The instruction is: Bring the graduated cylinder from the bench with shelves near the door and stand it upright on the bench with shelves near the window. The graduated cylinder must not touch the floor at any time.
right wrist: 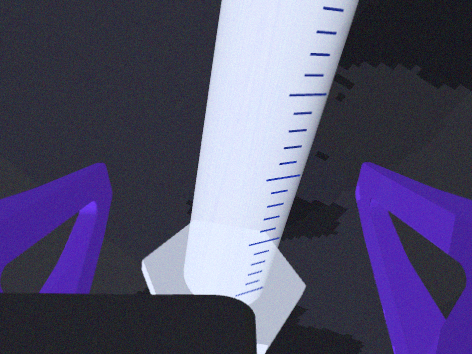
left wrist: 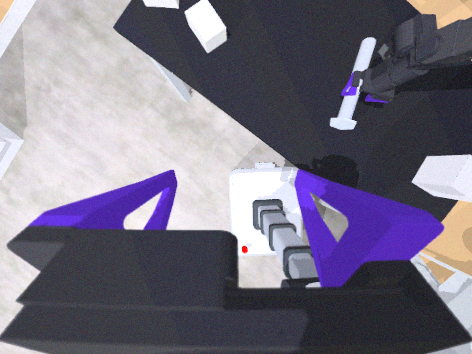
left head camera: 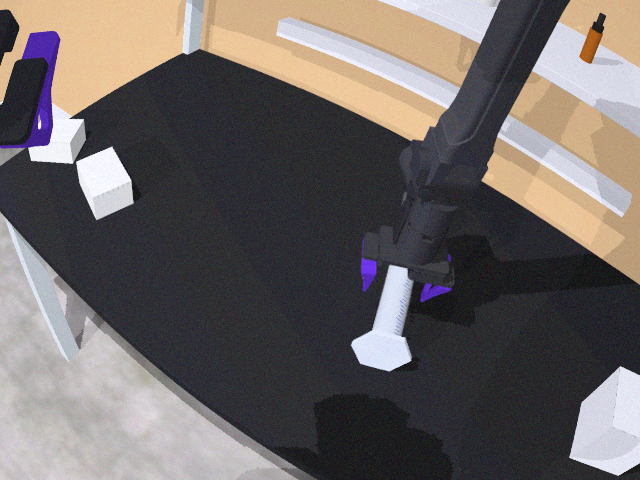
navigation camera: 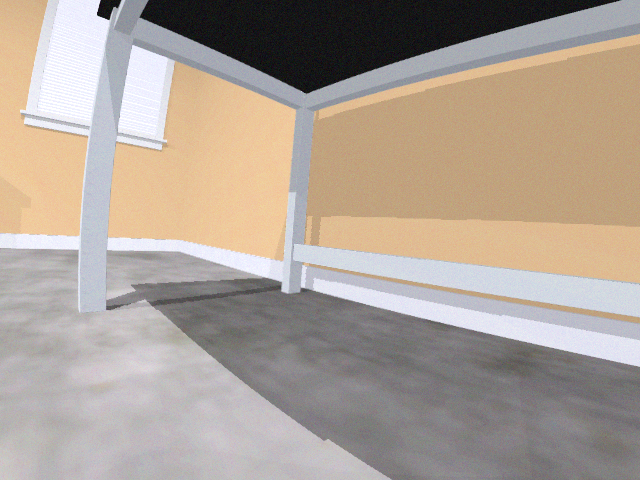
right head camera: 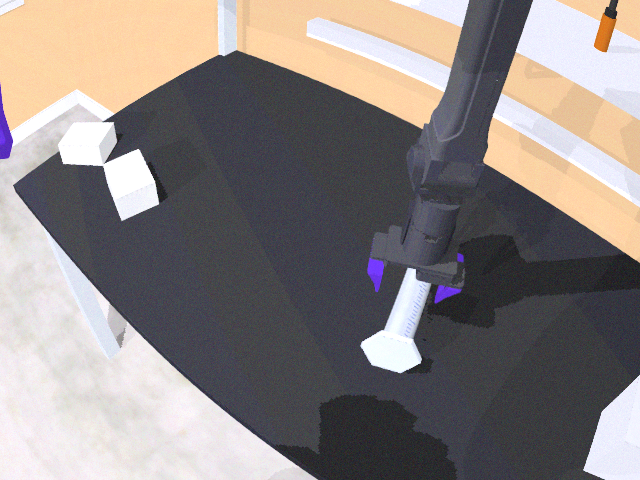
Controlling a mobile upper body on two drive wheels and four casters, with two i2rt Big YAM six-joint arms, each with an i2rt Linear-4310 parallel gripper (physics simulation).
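Frame: origin at the left arm's base, x down, y back, z left, level; millimetres.
Seen in the pictures: left gripper, fingertip midpoint: (left wrist: 235,176); right gripper, fingertip midpoint: (right wrist: 233,177) (left wrist: 353,96) (left head camera: 393,293) (right head camera: 407,294).
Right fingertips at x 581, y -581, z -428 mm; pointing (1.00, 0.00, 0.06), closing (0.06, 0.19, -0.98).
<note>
A point is followed by its place in that frame.
The white graduated cylinder (left head camera: 391,310) @(x 589, y -555, z -422 mm) (right head camera: 406,312) @(x 588, y -553, z -426 mm) (left wrist: 347,107) @(x 591, y -547, z -411 mm) (right wrist: 245,150) @(x 591, y -586, z -433 mm) lies on its side on the black-topped bench (left head camera: 232,155) @(x 648, y -966, z -186 mm) (right head camera: 268,155) @(x 648, y -968, z -199 mm) (left wrist: 280,65) @(x 648, y -726, z -192 mm), its hexagonal base toward the head cameras. My right gripper (left head camera: 394,294) @(x 581, y -581, z -428 mm) (right head camera: 406,296) @(x 581, y -581, z -428 mm) (left wrist: 353,96) @(x 581, y -581, z -428 mm) (right wrist: 233,177) @(x 581, y -581, z -428 mm) is open at the cylinder; in the right wrist view the tube shows between the spread fingers, with a gap on each side. The gripper body hides the tube's far end in the head views. My left gripper (left wrist: 235,176) @(x 129, y -354, z -6 mm) is open and empty, away from the cylinder; part of it shows at the left edge of the left head view.
Two white blocks (left head camera: 104,180) @(x 590, y -825, z 64 mm) (left head camera: 57,147) @(x 605, y -951, z 215 mm) (right head camera: 131,183) @(x 590, y -821, z 57 mm) (right head camera: 86,144) @(x 590, y -954, z 215 mm) sit at the bench's left end. A white angular object (left head camera: 602,428) @(x 549, y -274, z -732 mm) (right head camera: 615,439) @(x 553, y -279, z -735 mm) (left wrist: 445,175) @(x 551, y -297, z -745 mm) is at the right. An orange bottle (left head camera: 590,47) @(x 162, y -733, z -706 mm) (right head camera: 604,33) @(x 159, y -733, z -707 mm) stands on a shelf. Bench legs (navigation camera: 98,180) @(x 1101, y -895, z 340 mm) (navigation camera: 301,170) @(x 966, y -1387, z -54 mm) and a window (navigation camera: 67,77) @(x 297, y -1751, z 1610 mm) show in the navigation view.
</note>
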